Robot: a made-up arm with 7 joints. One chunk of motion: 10 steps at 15 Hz.
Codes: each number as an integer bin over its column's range. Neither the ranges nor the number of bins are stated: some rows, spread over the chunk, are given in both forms.
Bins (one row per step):
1: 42 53 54 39 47 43
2: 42 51 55 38 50 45
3: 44 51 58 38 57 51
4: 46 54 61 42 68 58
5: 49 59 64 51 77 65
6: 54 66 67 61 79 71
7: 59 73 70 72 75 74
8: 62 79 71 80 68 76
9: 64 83 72 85 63 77
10: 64 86 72 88 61 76
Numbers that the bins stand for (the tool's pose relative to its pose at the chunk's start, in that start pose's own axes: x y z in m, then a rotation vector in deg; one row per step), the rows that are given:
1: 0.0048 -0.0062 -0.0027 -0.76 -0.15 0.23
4: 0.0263 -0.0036 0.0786 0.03 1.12 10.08
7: 0.0959 0.0443 0.1831 7.91 1.55 20.59
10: 0.1226 0.0772 0.2064 12.11 0.70 21.90
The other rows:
2: 0.0048 -0.0112 0.0089 -1.02 0.03 1.55
3: 0.0156 -0.0112 0.0437 -1.02 0.45 5.48
5: 0.0423 0.0090 0.1134 2.39 1.67 14.68
6: 0.0691 0.0267 0.1483 5.02 1.79 18.62
8: 0.1119 0.0595 0.1947 10.01 1.12 21.90
9: 0.1226 0.0696 0.2064 11.32 0.82 22.56

